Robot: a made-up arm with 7 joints. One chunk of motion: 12 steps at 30 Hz.
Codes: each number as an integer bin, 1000 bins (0 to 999) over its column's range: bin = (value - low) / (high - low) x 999, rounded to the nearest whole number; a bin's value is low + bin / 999 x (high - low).
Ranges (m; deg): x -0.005..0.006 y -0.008..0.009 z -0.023..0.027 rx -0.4..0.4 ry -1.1..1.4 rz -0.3..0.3
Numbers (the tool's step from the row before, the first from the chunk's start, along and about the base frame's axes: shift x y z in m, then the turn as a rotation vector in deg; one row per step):
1: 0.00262 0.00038 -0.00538 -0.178 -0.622 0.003
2: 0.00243 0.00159 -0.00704 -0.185 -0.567 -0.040
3: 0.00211 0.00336 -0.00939 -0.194 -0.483 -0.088
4: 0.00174 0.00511 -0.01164 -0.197 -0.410 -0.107
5: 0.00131 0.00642 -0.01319 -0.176 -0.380 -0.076
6: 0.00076 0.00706 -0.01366 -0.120 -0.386 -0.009
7: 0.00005 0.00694 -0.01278 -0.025 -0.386 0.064
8: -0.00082 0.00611 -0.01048 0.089 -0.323 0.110
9: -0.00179 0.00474 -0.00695 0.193 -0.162 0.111
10: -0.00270 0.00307 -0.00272 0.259 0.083 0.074
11: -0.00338 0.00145 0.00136 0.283 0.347 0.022
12: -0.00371 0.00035 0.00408 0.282 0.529 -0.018
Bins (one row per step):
1: 692 492 352 277 191 504
2: 675 564 319 268 213 433
3: 646 668 272 257 247 353
4: 612 770 227 253 276 321
5: 573 847 196 280 288 373
6: 523 885 187 350 285 485
7: 459 878 204 468 285 606
8: 380 829 250 611 310 683
9: 292 749 321 741 375 684
10: 209 651 405 823 473 623
11: 147 555 487 853 578 536
12: 117 491 541 852 651 470

